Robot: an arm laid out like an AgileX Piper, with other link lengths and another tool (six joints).
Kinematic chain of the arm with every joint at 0, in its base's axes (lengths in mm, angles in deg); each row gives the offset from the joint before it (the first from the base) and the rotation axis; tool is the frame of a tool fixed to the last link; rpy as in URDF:
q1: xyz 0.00 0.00 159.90 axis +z
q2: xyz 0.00 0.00 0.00 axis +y
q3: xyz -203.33 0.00 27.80 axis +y
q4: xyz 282.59 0.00 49.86 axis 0.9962 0 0.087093
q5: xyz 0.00 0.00 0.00 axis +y
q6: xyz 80.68 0.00 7.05 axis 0.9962 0 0.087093
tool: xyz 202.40 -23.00 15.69 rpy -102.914 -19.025 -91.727
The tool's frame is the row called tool.
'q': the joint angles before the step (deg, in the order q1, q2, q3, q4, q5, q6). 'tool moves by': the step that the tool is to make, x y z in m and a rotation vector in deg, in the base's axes. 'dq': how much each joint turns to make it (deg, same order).
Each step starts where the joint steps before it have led.
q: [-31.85 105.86 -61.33 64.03 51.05 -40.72]
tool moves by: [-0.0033 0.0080 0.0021 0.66 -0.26 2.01]
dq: [0.01 -0.02 0.02 -0.14 1.84 -0.97]
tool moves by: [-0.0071 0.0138 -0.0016 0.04 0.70 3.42]
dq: [0.98 0.02 -0.07 -1.69 1.79 -0.20]
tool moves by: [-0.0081 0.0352 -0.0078 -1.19 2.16 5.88]
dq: [5.22 0.00 -0.05 -3.16 -0.02 1.97]
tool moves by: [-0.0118 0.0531 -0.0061 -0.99 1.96 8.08]
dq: [7.96 0.00 -0.06 -2.62 0.01 2.20]
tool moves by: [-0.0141 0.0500 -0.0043 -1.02 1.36 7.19]
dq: [8.02 0.01 -0.14 -1.80 -0.53 2.25]
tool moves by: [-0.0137 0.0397 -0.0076 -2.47 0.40 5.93]
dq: [7.75 0.05 0.00 -2.18 -2.35 2.32]
